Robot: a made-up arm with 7 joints. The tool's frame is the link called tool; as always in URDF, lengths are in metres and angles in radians. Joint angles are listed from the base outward.
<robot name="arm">
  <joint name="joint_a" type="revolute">
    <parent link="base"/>
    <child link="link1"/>
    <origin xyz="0 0 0.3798" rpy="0 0 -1.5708"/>
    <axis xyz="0 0 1"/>
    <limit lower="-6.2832" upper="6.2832"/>
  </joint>
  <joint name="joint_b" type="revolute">
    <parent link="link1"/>
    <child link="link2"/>
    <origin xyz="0 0 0" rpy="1.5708 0 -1.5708"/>
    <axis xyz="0 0 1"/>
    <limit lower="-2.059" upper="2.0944"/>
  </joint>
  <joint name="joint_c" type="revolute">
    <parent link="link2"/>
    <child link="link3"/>
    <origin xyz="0 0.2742 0" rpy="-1.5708 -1.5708 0"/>
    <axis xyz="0 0 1"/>
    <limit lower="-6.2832" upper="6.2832"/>
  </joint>
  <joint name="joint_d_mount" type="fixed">
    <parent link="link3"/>
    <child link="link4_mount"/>
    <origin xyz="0 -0.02 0" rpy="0 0 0"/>
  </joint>
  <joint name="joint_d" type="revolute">
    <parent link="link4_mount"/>
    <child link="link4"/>
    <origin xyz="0 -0.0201 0" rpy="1.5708 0 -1.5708"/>
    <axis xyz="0 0 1"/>
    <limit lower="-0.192" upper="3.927"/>
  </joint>
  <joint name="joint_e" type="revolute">
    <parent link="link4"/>
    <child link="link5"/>
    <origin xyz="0.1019 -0.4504 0" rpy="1.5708 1.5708 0"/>
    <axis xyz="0 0 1"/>
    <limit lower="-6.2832" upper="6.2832"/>
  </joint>
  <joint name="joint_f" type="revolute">
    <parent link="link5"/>
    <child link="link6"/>
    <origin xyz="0 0 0" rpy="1.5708 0 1.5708"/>
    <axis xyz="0 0 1"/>
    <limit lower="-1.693" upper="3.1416"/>
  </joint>
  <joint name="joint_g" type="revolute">
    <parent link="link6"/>
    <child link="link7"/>
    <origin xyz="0.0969 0.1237 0" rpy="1.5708 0 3.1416"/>
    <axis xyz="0 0 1"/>
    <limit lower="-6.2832" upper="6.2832"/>
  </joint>
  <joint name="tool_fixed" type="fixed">
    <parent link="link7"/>
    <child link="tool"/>
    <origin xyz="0 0 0" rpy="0 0 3.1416"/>
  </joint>
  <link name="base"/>
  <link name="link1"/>
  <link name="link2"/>
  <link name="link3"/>
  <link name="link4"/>
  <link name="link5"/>
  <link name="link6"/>
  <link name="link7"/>
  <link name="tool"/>
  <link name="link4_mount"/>
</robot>
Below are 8 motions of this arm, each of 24 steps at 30 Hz.
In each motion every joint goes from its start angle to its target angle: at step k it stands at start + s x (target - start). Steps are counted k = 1, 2, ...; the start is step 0. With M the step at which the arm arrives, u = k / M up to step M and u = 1 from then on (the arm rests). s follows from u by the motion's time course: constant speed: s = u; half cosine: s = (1 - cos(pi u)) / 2; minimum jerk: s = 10 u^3 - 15 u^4 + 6 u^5.
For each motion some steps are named. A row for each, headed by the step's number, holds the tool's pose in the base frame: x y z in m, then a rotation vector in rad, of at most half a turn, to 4 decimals.
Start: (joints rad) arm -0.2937 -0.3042 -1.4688 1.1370 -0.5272 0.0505 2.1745
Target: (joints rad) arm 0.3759 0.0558 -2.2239 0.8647 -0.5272 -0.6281 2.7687
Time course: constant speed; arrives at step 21
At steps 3, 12, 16, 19, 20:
3: -0.1246 -0.6218 0.5705 0.6264 2.3868 -1.5832
12: -0.0942 -0.6049 0.5226 0.7119 2.1868 -1.6225
16: -0.0846 -0.5889 0.5185 0.7280 2.0718 -1.6489
19: -0.0785 -0.5740 0.5216 0.7302 1.9746 -1.6669
20: -0.0766 -0.5686 0.5237 0.7290 1.9401 -1.6721

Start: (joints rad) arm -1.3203 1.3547 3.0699 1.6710 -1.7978 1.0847 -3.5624
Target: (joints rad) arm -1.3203 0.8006 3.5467 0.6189 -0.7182 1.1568 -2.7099
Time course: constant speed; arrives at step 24
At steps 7, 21, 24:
7: 0.0210 0.0134 1.0682 -0.7752 0.8851 -0.1724
21: -0.2060 0.3562 0.6627 -1.6542 1.0804 -0.0478
24: -0.2182 0.3674 0.5457 -1.7873 1.2116 -0.1323

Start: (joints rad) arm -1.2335 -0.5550 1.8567 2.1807 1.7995 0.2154 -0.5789
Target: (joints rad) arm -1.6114 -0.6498 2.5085 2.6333 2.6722 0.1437 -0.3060
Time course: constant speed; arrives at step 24
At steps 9, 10, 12, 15, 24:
9: 0.2765 0.6047 0.9024 -1.2100 -0.1326 -0.7660
10: 0.2731 0.6094 0.9003 -1.1963 -0.1058 -0.7120
12: 0.2665 0.6181 0.8963 -1.1683 -0.0519 -0.6031
15: 0.2569 0.6295 0.8912 -1.1244 0.0299 -0.4376
24: 0.2312 0.6509 0.8862 -0.9690 0.2759 0.0698

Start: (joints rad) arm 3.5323 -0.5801 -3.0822 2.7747 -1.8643 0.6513 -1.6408
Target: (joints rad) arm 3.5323 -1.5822 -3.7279 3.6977 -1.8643 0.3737 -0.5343
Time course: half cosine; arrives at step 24
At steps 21, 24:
21: 0.6063 0.4818 0.6626 -0.0566 0.8325 0.5882
24: 0.5969 0.4957 0.6412 -0.0791 0.8497 0.6370

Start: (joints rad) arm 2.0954 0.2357 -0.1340 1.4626 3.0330 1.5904 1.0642
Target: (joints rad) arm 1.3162 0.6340 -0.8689 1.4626 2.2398 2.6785 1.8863
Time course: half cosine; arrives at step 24
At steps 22, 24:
22: 0.3872 0.4734 0.5027 1.4504 -0.4867 -2.5710
24: 0.3946 0.4635 0.5003 1.4505 -0.5101 -2.5488

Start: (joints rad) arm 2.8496 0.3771 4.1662 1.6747 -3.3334 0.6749 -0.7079
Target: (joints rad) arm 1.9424 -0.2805 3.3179 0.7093 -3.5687 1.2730 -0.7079
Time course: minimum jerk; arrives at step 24
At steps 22, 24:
22: 0.3144 -0.4241 0.1893 -0.1737 1.5521 -1.1776
24: 0.3095 -0.4244 0.1859 -0.1669 1.5591 -1.1795

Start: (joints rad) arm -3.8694 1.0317 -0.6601 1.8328 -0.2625 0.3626 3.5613
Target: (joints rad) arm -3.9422 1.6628 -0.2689 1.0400 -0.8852 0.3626 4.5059
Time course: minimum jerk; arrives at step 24
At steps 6, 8, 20, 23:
6: -0.2889 0.7184 0.1737 -1.9892 1.3176 0.1208
8: -0.2564 0.6782 0.0791 -2.0192 1.3749 -0.0299
20: 0.0611 0.1403 -0.2406 -1.9829 1.4810 -1.2004
23: 0.0749 0.1113 -0.2370 -1.9727 1.4728 -1.2545

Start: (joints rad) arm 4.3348 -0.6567 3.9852 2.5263 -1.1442 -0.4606 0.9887
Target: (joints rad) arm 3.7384 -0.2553 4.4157 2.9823 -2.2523 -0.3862 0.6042
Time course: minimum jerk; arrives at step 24
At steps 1, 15, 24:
1: -0.0340 0.5678 0.9801 -0.4791 -0.6711 -0.8804
15: 0.0407 0.2854 1.1424 0.0583 -0.6982 -2.2327
24: 0.0355 0.1866 1.1700 0.2067 -0.6382 -2.7617

